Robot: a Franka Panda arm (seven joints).
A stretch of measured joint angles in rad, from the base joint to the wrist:
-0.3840 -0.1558 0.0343 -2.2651 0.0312 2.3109 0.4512
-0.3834 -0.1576 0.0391 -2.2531 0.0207 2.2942 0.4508
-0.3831 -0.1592 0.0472 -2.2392 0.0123 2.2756 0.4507
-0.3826 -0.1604 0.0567 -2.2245 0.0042 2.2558 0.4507
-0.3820 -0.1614 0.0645 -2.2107 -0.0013 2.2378 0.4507
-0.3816 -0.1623 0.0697 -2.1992 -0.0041 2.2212 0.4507
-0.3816 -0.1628 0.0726 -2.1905 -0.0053 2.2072 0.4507
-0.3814 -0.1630 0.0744 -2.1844 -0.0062 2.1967 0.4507
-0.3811 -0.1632 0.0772 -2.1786 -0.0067 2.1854 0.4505
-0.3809 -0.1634 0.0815 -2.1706 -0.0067 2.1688 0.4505
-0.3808 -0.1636 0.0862 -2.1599 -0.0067 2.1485 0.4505
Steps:
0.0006 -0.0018 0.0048 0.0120 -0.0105 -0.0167 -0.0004
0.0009 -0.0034 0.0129 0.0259 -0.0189 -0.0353 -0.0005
0.0014 -0.0046 0.0224 0.0406 -0.0270 -0.0551 -0.0005
0.0020 -0.0056 0.0302 0.0544 -0.0325 -0.0731 -0.0005
0.0024 -0.0065 0.0354 0.0659 -0.0353 -0.0897 -0.0005
0.0024 -0.0070 0.0383 0.0746 -0.0365 -0.1037 -0.0005
0.0026 -0.0072 0.0401 0.0807 -0.0374 -0.1142 -0.0005
0.0029 -0.0074 0.0429 0.0865 -0.0379 -0.1255 -0.0007
0.0031 -0.0076 0.0472 0.0945 -0.0379 -0.1421 -0.0007
0.0032 -0.0078 0.0519 0.1052 -0.0379 -0.1624 -0.0007

